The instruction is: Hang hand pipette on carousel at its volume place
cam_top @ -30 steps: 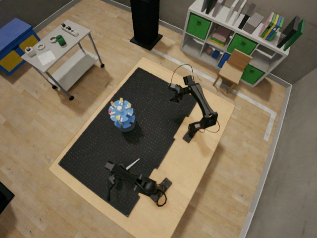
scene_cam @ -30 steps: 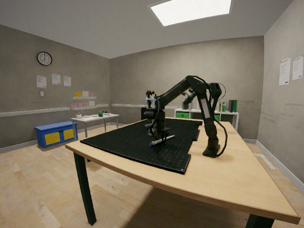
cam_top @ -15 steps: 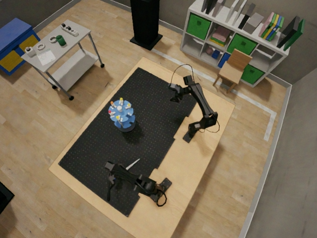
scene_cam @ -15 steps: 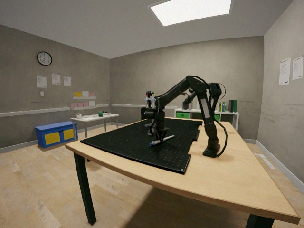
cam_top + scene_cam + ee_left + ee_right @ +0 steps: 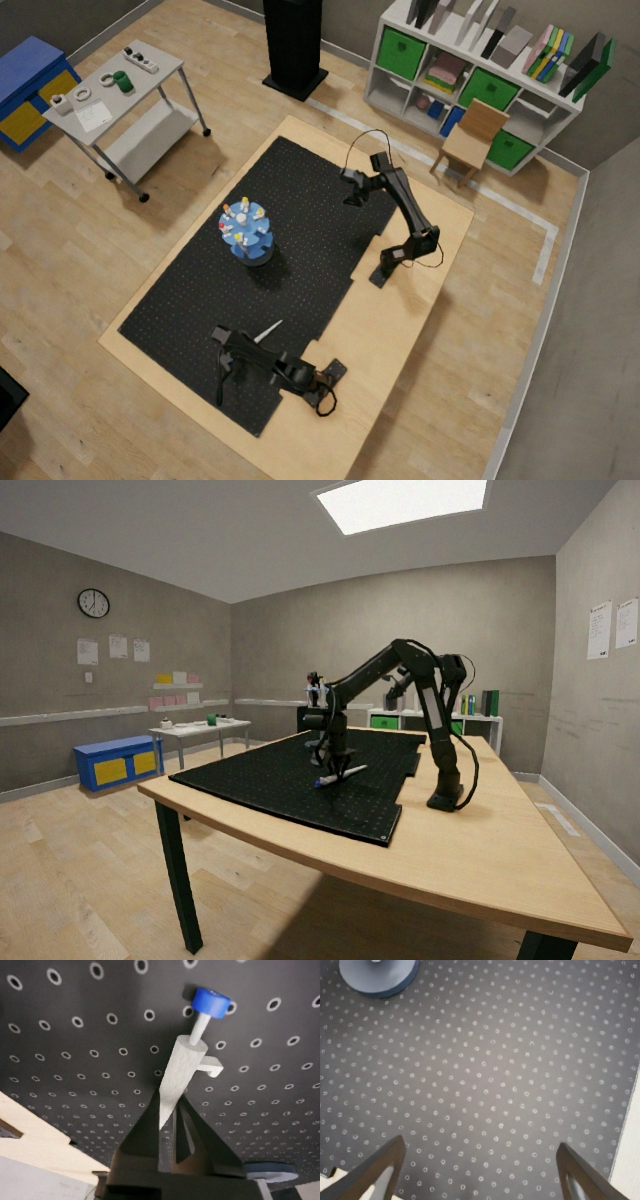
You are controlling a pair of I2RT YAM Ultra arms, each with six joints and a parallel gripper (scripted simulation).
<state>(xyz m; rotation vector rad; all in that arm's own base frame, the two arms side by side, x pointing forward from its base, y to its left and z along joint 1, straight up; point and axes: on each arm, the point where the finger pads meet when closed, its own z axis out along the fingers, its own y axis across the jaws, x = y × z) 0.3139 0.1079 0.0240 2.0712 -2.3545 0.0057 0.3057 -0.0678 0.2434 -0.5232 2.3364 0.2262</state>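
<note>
Right now the white hand pipette is 3 cm to the right of my left hand.
</note>
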